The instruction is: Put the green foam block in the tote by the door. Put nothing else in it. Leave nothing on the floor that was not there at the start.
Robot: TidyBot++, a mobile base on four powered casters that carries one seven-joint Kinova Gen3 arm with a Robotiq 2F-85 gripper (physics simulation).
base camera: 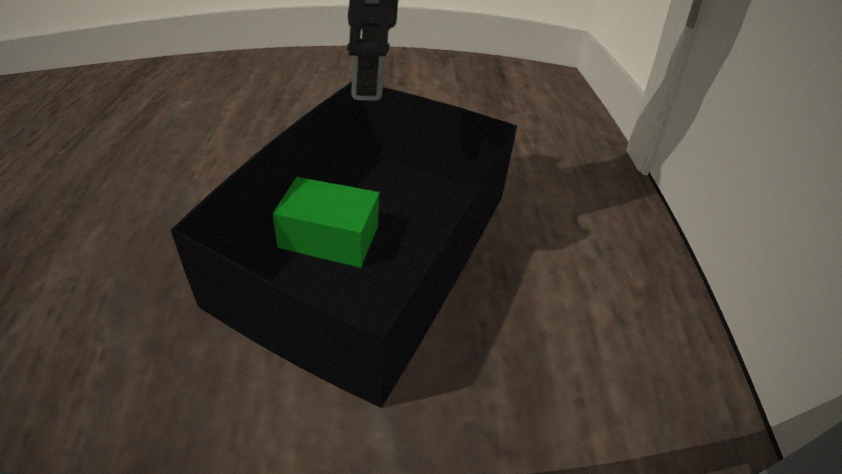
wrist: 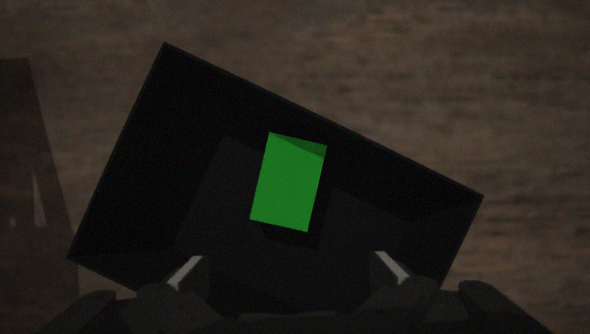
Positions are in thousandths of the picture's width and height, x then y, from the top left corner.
green foam block: base camera 393,467; wrist 494,501
black tote: base camera 523,360; wrist 306,546
